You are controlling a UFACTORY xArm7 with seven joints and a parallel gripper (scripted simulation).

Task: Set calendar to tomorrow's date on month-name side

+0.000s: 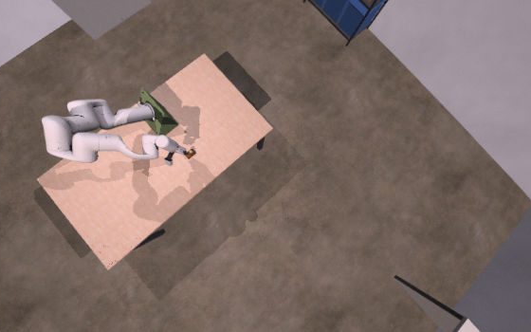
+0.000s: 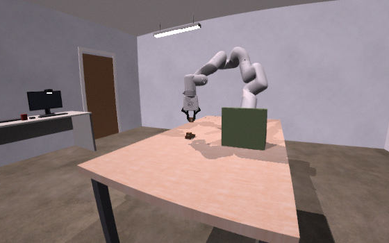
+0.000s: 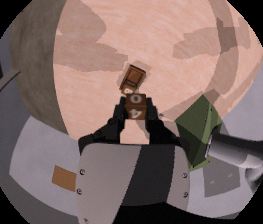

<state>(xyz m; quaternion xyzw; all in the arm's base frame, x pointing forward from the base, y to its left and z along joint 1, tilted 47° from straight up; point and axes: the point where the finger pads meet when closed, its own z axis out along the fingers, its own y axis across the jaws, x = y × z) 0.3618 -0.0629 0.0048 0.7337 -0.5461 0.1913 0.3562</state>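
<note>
My gripper is now 10 mm above the digit cube. The rest, counted from my hand: tray (10 mm to the left, 130 mm below); then calendar cube (10 mm ahead, 30 mm to the left, 110 mm below).
</note>
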